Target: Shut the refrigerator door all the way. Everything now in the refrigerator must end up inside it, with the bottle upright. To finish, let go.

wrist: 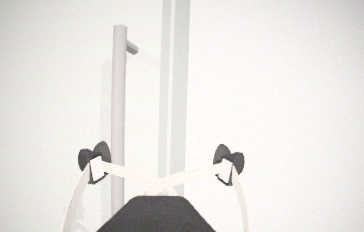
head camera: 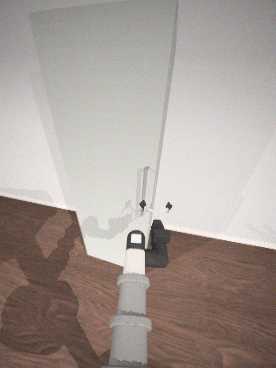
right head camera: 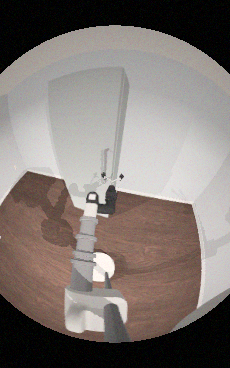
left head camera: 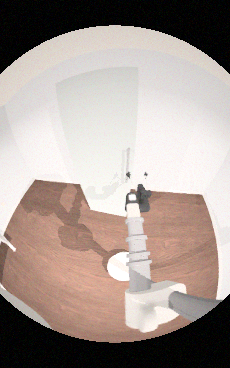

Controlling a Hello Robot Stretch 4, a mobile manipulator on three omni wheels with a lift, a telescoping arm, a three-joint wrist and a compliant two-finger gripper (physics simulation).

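Where they show: gripper, between the fingertips: (wrist: 162, 156) (head camera: 155, 202) (right head camera: 112, 173) (left head camera: 136, 172); robot's base, origin of its link: (right head camera: 98, 265) (left head camera: 122, 265).
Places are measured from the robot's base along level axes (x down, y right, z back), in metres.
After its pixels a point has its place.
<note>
The refrigerator door (head camera: 105, 100) {x -1.495, y -0.189, z -0.857 m} (left head camera: 97, 120) {x -1.404, y -0.189, z -0.857 m} (right head camera: 82, 120) {x -1.396, y -0.167, z -0.851 m} (wrist: 50, 100) {x -1.100, y -0.116, z -0.839 m} is a tall pale grey-green panel, almost flush with the body. A narrow pale strip (wrist: 172, 75) {x -1.159, y 0.106, z -0.904 m} runs between the door's edge and the refrigerator's side (wrist: 181, 75) {x -1.185, y 0.140, z -1.111 m} in the wrist view. The upright grey bar handle (head camera: 145, 182) {x -1.124, y 0.030, z -0.740 m} (left head camera: 128, 157) {x -1.136, y 0.032, z -0.740 m} (right head camera: 105, 159) {x -1.121, y 0.031, z -0.741 m} (wrist: 118, 100) {x -1.104, y 0.028, z -0.740 m} is near the door's right edge. My gripper (head camera: 156, 205) {x -1.044, y 0.090, z -0.676 m} (left head camera: 137, 175) {x -1.044, y 0.090, z -0.676 m} (right head camera: 112, 176) {x -1.044, y 0.090, z -0.676 m} (wrist: 162, 156) {x -1.044, y 0.090, z -0.676 m} is open and holds nothing. Its left fingertip appears just left of the handle's lower part; contact cannot be told. The bottle and other contents are hidden.
A white wall (head camera: 225, 125) {x -1.348, y 0.692, z -1.376 m} (left head camera: 175, 125) {x -1.324, y 0.781, z -1.362 m} (right head camera: 160, 125) {x -1.364, y 0.668, z -1.380 m} (wrist: 300, 100) {x -1.131, y 0.707, z -1.374 m} stands right of the refrigerator. The brown wood floor (head camera: 215, 300) {x 0.028, y 0.771, z -0.610 m} (left head camera: 185, 240) {x 0.028, y 1.095, z -0.197 m} (right head camera: 155, 240) {x 0.028, y 0.890, z -0.386 m} lies below. A round white disc (left head camera: 117, 266) {x -0.187, y -0.075, z 0.000 m} (right head camera: 104, 266) {x -0.187, y 0.080, z -0.010 m} shows beside my arm.
</note>
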